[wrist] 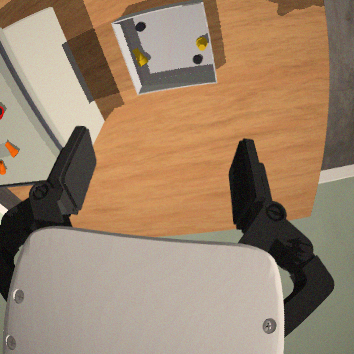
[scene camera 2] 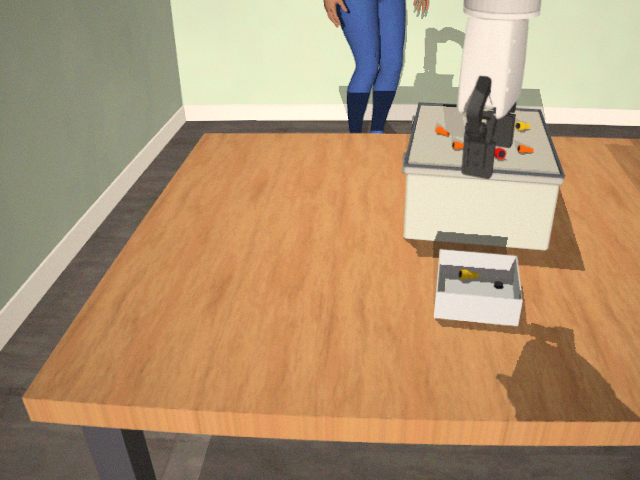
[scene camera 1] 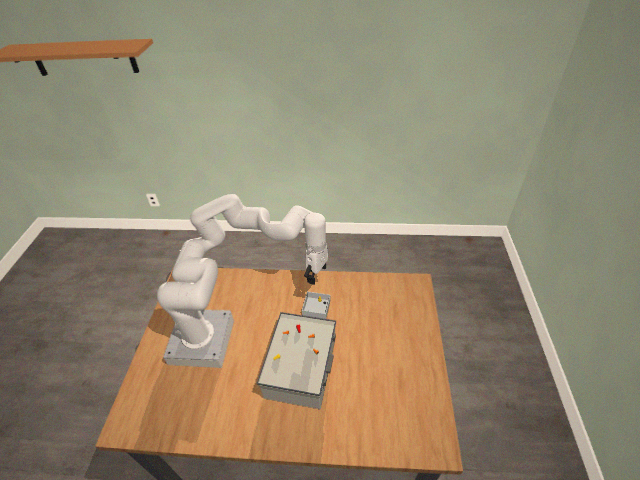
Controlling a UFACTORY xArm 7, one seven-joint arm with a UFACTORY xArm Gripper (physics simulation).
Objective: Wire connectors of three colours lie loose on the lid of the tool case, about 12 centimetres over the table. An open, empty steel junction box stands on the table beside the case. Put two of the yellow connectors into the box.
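Places are measured from the arm's base along level axes (x left, y ahead, z down), in metres.
Pixels of known places: gripper, fingertip midpoint: (wrist: 161, 148) (scene camera 2: 487, 160) (scene camera 1: 316, 275); arm's base at its link origin: (scene camera 1: 198, 334).
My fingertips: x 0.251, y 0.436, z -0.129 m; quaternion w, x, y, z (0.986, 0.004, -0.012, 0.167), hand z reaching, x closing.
Observation:
For each thing: its top centre in the pictures, then the offset to it from my fingertips.
- steel junction box at its top centre: (wrist: 165, 50) (scene camera 2: 478, 273) (scene camera 1: 316, 302) dx -0.014, dy -0.007, dz +0.157 m
- tool case at its top centre: (scene camera 2: 478, 132) (scene camera 1: 300, 350) dx -0.296, dy -0.016, dz +0.073 m
- yellow connector at its top centre: (scene camera 2: 523, 120) (scene camera 1: 276, 355) dx -0.334, dy -0.092, dz +0.062 m
- red connector at its top centre: (scene camera 2: 497, 146) (scene camera 1: 298, 327) dx -0.208, dy -0.037, dz +0.061 m
The steel junction box (scene camera 1: 305, 314) (scene camera 2: 478, 308) (wrist: 128, 57) stands on the table beside the tool case (scene camera 1: 289, 395) (scene camera 2: 475, 211). In the wrist view two yellow connectors lie in the box, one (wrist: 141, 57) by the wall nearest the case, also seen in scene camera 2 (scene camera 2: 468, 274), the other (wrist: 201, 43) by the opposite wall, also seen in scene camera 1 (scene camera 1: 320, 299). Another yellow connector (scene camera 1: 277, 357) (scene camera 2: 523, 126) lies on the case lid. My gripper (scene camera 1: 317, 274) (scene camera 2: 491, 159) (wrist: 161, 148) is wide open and empty, above and to the side of the box, away from the case.
A red connector (scene camera 1: 298, 328) (scene camera 2: 499, 153) and three orange connectors, one (scene camera 1: 285, 332) (scene camera 2: 525, 149), another (scene camera 1: 311, 335) (scene camera 2: 458, 146) and the third (scene camera 1: 315, 351) (scene camera 2: 442, 130), lie on the lid. The box floor has dark round spots. A person (scene camera 2: 377, 46) stands behind the table.

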